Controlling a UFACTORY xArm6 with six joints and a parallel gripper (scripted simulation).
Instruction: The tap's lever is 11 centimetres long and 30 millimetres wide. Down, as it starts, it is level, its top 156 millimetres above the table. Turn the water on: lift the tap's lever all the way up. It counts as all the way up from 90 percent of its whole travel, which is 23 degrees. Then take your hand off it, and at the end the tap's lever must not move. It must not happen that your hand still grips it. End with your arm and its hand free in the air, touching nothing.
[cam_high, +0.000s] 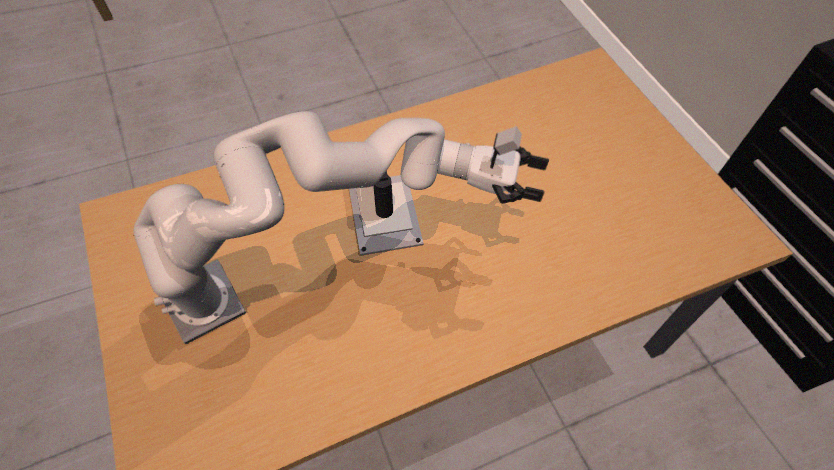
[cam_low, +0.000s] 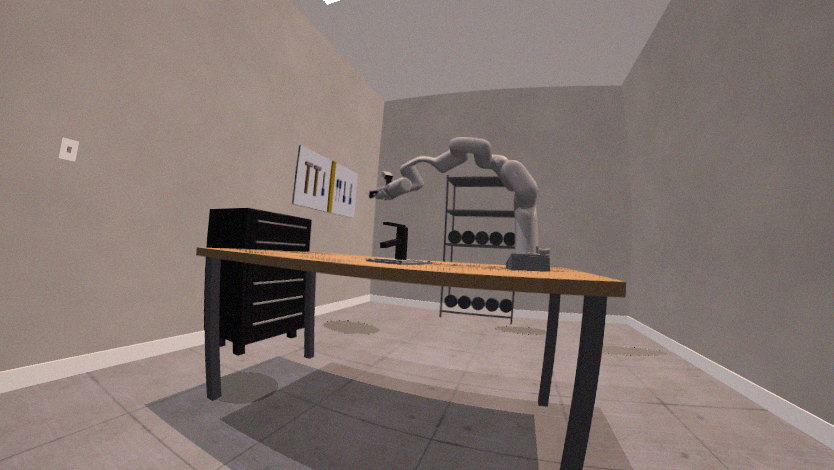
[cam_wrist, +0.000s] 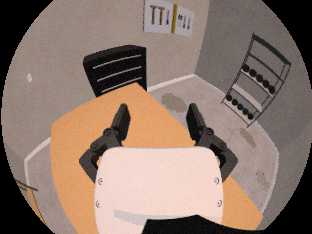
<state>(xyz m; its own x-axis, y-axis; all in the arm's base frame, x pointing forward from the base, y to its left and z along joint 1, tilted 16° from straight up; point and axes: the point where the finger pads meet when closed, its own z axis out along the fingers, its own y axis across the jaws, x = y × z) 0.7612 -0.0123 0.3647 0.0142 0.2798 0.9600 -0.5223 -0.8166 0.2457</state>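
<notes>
My gripper is now 29 cm past the tap lever, 27 cm to the right of it and 19 cm above it.
</notes>
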